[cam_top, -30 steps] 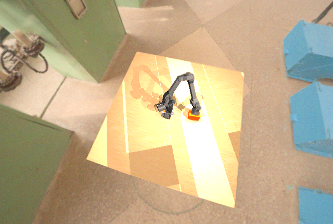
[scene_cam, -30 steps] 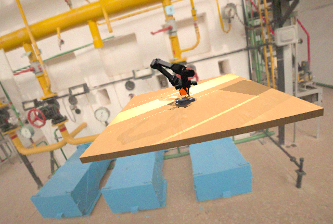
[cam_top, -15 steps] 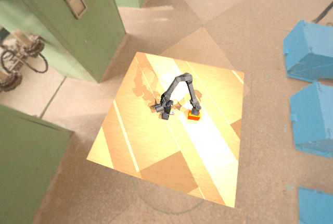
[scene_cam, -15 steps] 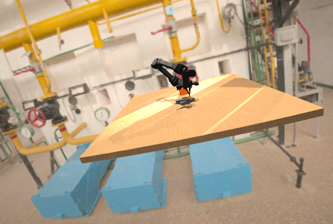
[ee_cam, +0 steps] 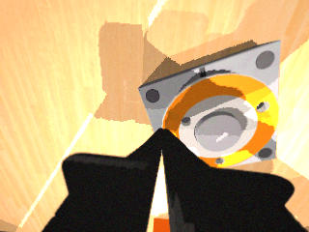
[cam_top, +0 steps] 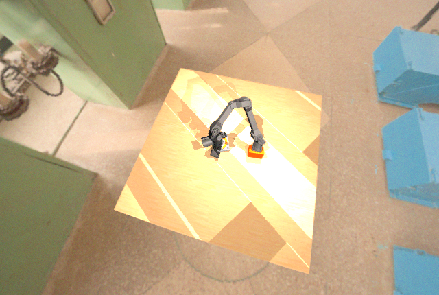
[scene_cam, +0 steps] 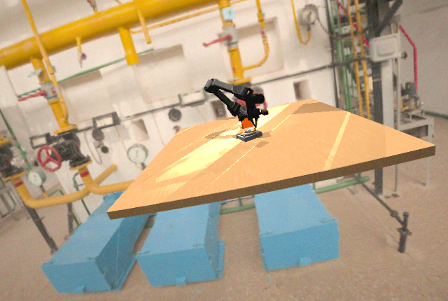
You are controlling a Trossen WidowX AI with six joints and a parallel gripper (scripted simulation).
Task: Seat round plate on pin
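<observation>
The square grey base lies 50 mm to the right of my gripper tip, 20 mm below it and 10 mm ahead of it.
</observation>
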